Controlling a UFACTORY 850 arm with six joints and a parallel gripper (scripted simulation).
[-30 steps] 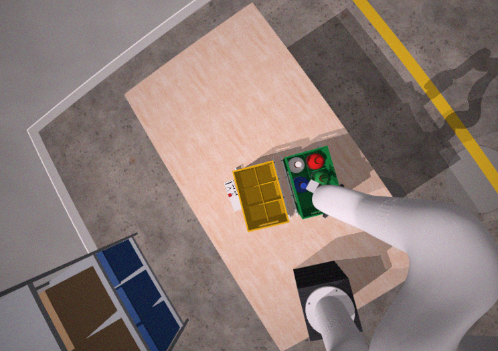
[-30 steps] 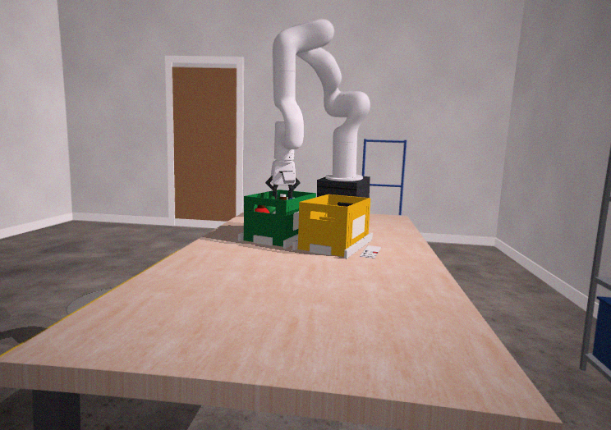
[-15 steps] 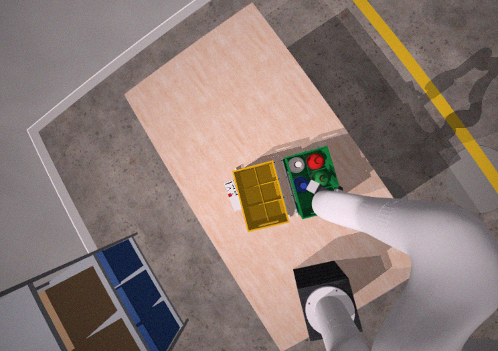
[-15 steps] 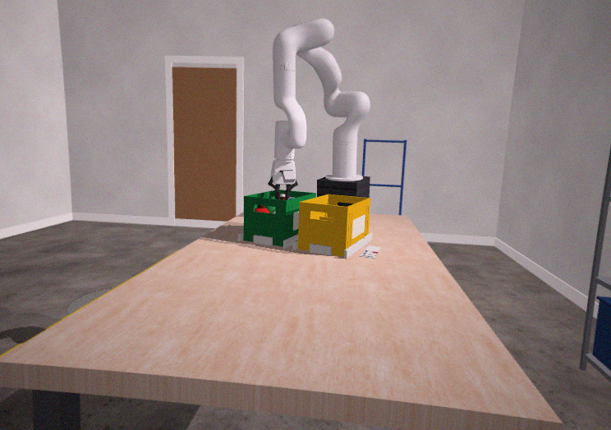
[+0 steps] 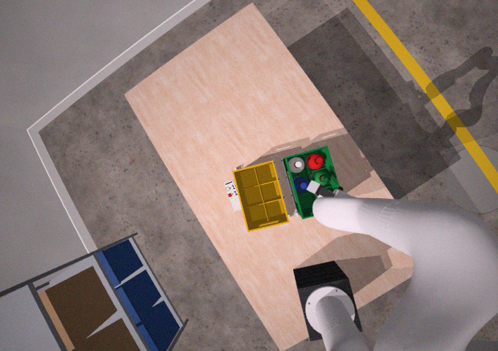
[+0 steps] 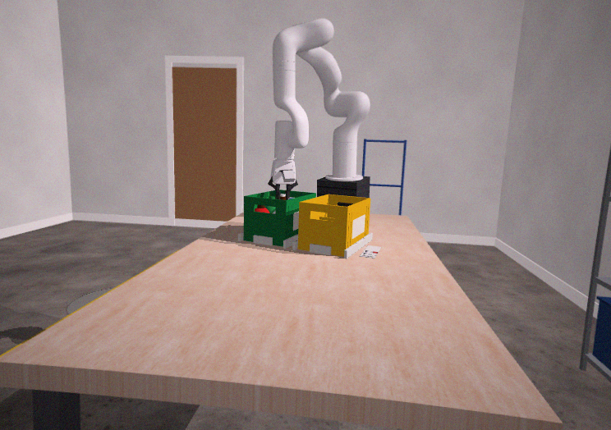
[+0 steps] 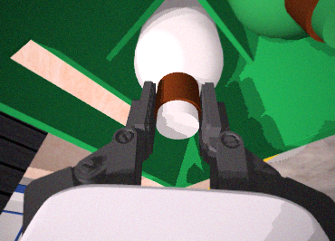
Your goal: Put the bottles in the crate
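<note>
Right now the green bottle is 9 cm ahead of my hand, 2 cm to the right of it and 7 cm below it. Also, from my hand: blue-label bottle 10 cm ahead, 7 cm to the left, 7 cm below; then red-label bottle 17 cm ahead, 4 cm to the right, 7 cm below; then green crate 10 cm ahead, 2 cm to the left, 7 cm below.
</note>
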